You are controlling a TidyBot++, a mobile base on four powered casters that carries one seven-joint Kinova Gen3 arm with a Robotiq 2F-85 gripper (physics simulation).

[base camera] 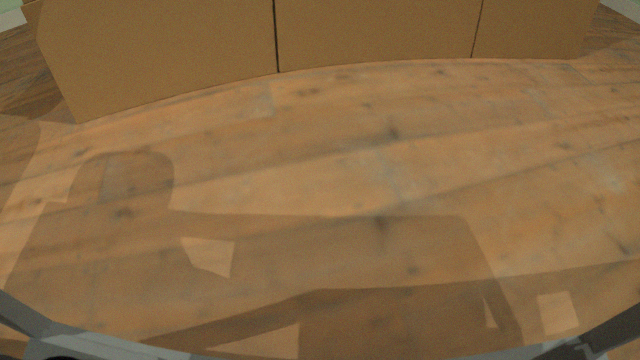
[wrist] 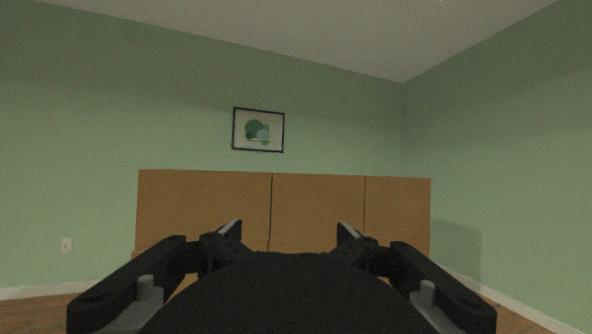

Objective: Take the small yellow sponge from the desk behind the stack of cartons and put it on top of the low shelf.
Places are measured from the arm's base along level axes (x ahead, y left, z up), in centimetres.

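Pixels of known places: gripper, fingertip midpoint: (wrist: 289, 231).
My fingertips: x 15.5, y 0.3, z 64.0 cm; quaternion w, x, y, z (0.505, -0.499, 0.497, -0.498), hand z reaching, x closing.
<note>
Behind a point stands the place of what it marks.
The stack of cartons (base camera: 375, 32) @(x 74.0, y -10.0, z -32.6 cm) (wrist: 317, 207) @(x 75.1, y -11.5, z 54.1 cm) stands ahead as a wide brown wall, three cartons across, on the wooden floor. My gripper (wrist: 289, 231) @(x 15.5, y 0.3, z 64.0 cm) is open, with its two fingers wide apart and no object between them; in the wrist view it is in front of the cartons and apart from them. The yellow sponge, the desk and the low shelf do not show in either view; what stands behind the cartons is hidden.
Wooden floor (base camera: 325, 175) @(x 42.8, y -0.7, z -39.7 cm) lies between my base and the cartons, with shadows across it. Floor also shows past both ends of the stack. A framed picture (wrist: 258, 130) @(x 185.8, y 37.8, z 112.2 cm) hangs on the green wall (wrist: 175, 115) @(x 166.6, y 114.8, z 119.4 cm) behind. Another wall (wrist: 525, 165) @(x 130.4, y -189.1, z 80.7 cm) stands at the right.
</note>
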